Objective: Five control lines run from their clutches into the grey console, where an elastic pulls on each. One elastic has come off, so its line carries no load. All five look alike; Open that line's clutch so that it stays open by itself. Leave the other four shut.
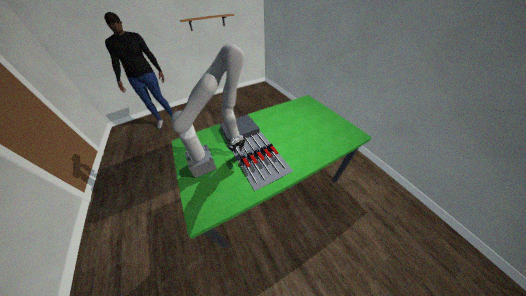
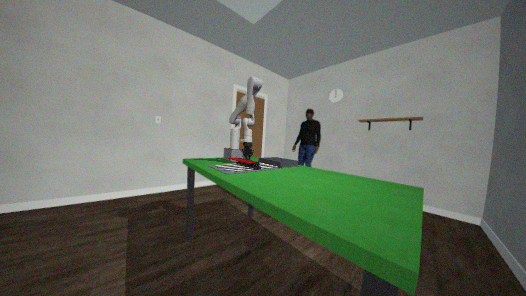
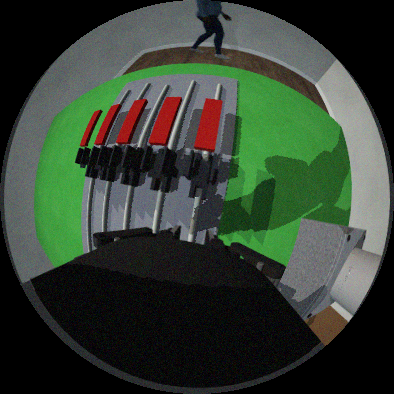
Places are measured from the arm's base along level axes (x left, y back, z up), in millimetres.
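Pixels of known places: gripper, fingertip midpoint: [image 1: 238, 151] [image 3: 192, 234]; arm's base, origin of the base link: [image 1: 198, 155] [image 2: 234, 148] [image 3: 345, 272].
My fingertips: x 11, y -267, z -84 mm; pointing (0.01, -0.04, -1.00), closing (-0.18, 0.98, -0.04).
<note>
Ahead of a thing's pixels: the offset from my fingertips to its top centre. "spot": to the spot under its first point. Level surfaces: height alone.
Several red clutch levers stand in a row on a grey board {dz -24 mm} [image 1: 260, 184] [image 3: 176, 215], all lying alike over their black clutch bodies. The lever at the robot-base end {spot: dx -141, dy -24, dz +32 mm} [image 1: 246, 162] [image 3: 208, 125] and its neighbour {dx -113, dy -76, dz +32 mm} [image 3: 166, 121] look shut, like the others. Pale control lines run through the clutches toward the grey console {dx +272, dy -75, dz +20 mm} [image 1: 249, 125] [image 2: 281, 162]. My gripper [image 1: 239, 149] [image 2: 248, 157] [image 3: 192, 234] points down between clutches and console. Its fingertips are partly open, one on each side of the line nearest the robot base [image 3: 195, 220]. The elastics do not show. Any fingertip contact is too small to tell.
The robot's base [image 1: 201, 164] [image 3: 312, 257] stands on the green table {dz -27 mm} [image 1: 320, 125] [image 2: 350, 205] beside the board. The other lines run parallel close beside the gripper. A person [image 1: 132, 55] [image 2: 310, 132] stands behind the table. A wall shelf [image 1: 207, 18] [image 2: 391, 119] hangs beyond.
</note>
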